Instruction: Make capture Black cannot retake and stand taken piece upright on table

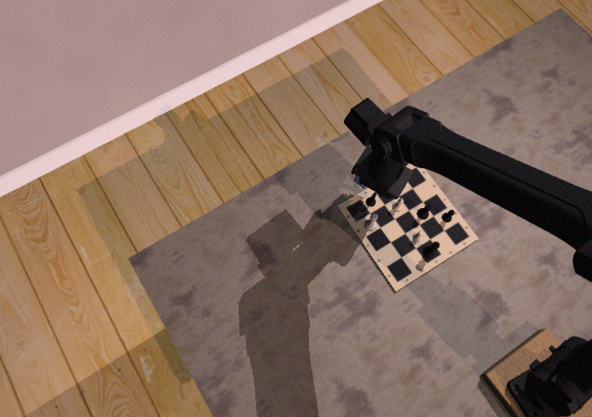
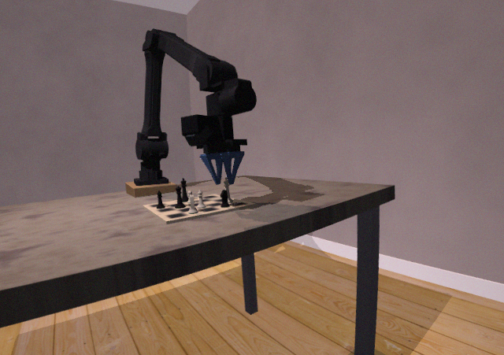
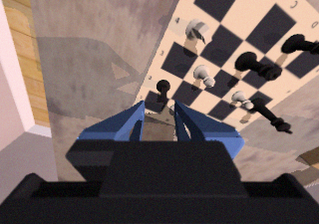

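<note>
Right now my hand is 50 mm past the tall white piece, 30 mm to the right of it and 30 mm above it. Also, from my hand: black piece 80 mm behind, 90 mm to the right, 40 mm below; chessboard 80 mm behind, 50 mm to the right, 60 mm below.
</note>
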